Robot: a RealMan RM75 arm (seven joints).
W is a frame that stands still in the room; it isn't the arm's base.
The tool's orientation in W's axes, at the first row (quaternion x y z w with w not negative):
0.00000 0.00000 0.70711 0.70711
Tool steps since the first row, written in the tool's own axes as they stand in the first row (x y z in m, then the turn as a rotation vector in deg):
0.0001 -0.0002 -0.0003 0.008 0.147 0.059
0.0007 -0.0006 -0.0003 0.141 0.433 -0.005
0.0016 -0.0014 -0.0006 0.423 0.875 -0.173
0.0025 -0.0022 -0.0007 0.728 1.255 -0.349
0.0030 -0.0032 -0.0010 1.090 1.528 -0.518
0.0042 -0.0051 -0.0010 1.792 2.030 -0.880
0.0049 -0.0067 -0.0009 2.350 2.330 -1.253
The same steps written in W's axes. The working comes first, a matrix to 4 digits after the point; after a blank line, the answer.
The tool's axes in the first row as the columns of a matrix, in W's axes (used below as rounded here):
0.0000 -1.0000 0.0000
1.0000 0.0000 0.0000
0.0000 0.0000 1.0000

0.0002 0.0001 -0.0003 -0.147 0.008 0.059
0.0006 0.0007 -0.0003 -0.433 0.141 -0.005
0.0014 0.0016 -0.0006 -0.875 0.423 -0.173
0.0022 0.0025 -0.0007 -1.255 0.728 -0.349
0.0032 0.0030 -0.0010 -1.528 1.090 -0.518
0.0051 0.0042 -0.0010 -2.030 1.792 -0.880
0.0067 0.0049 -0.0009 -2.330 2.350 -1.253

